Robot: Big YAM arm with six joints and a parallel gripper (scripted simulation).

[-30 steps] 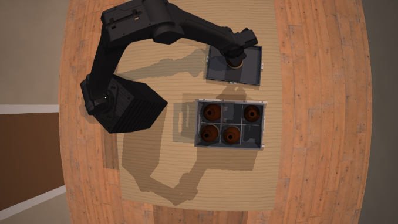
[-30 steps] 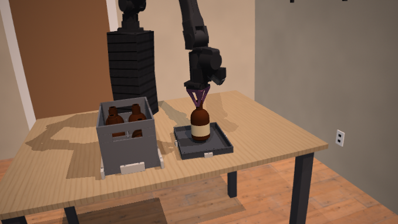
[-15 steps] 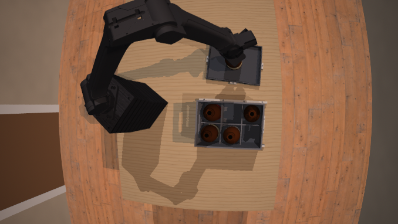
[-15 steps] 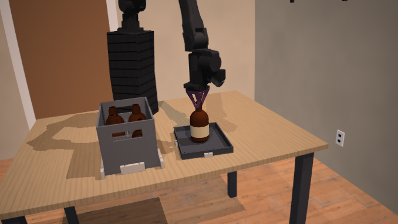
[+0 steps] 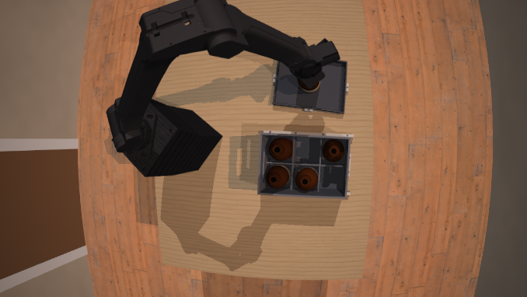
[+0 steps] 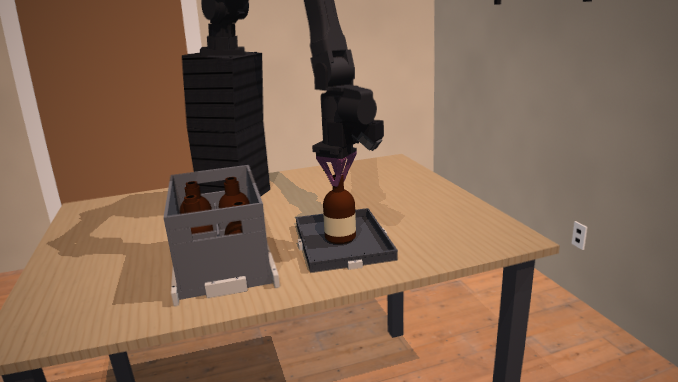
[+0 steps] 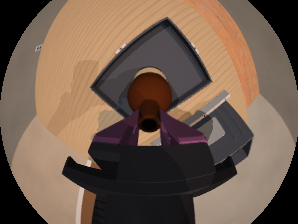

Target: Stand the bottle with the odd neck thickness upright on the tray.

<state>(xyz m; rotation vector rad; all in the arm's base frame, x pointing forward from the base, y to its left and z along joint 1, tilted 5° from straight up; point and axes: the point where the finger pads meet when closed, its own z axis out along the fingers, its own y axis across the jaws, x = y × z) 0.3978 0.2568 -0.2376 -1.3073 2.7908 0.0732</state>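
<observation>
My gripper is now 10 mm short of the dark tray and 140 mm above it. The rest, counted from my hand: grey crate: 30 mm ahead, 280 mm to the right, 70 mm below.
</observation>
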